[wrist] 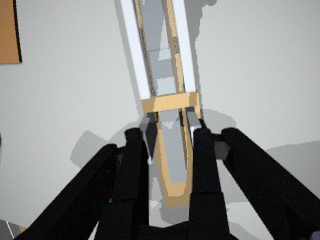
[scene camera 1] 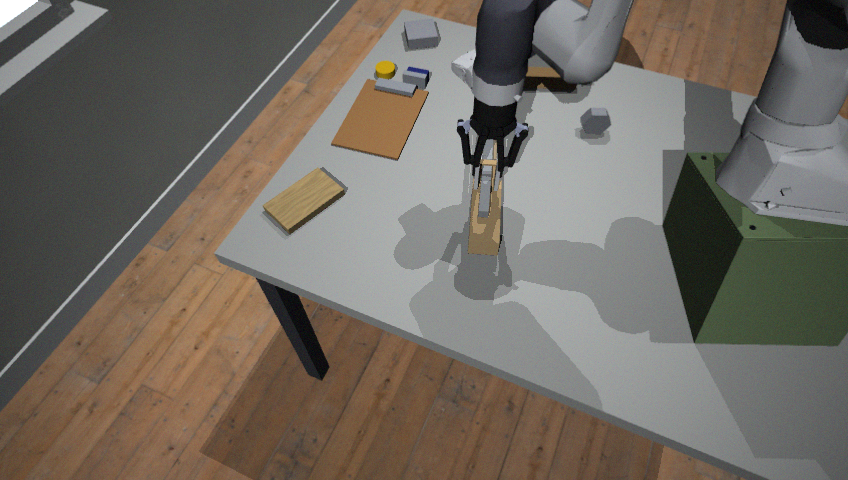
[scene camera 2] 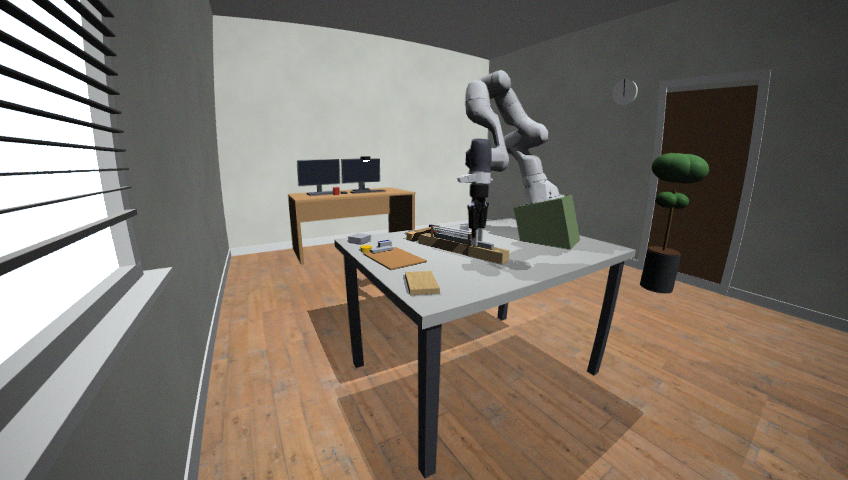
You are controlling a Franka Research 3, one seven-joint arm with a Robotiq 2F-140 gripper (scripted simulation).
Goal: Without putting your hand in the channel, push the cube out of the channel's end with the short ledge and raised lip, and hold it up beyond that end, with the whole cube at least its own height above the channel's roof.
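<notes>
The gripper (scene camera 1: 485, 185) appears in the scene, visible also as the gripper (scene camera 2: 476, 243) and, in the wrist view, as the gripper (wrist: 170, 117). With it are a wooden plank (scene camera 1: 299, 203) and a brown board (scene camera 1: 382, 117), and scene camera 2 shows the board (scene camera 2: 390, 257) too.
</notes>
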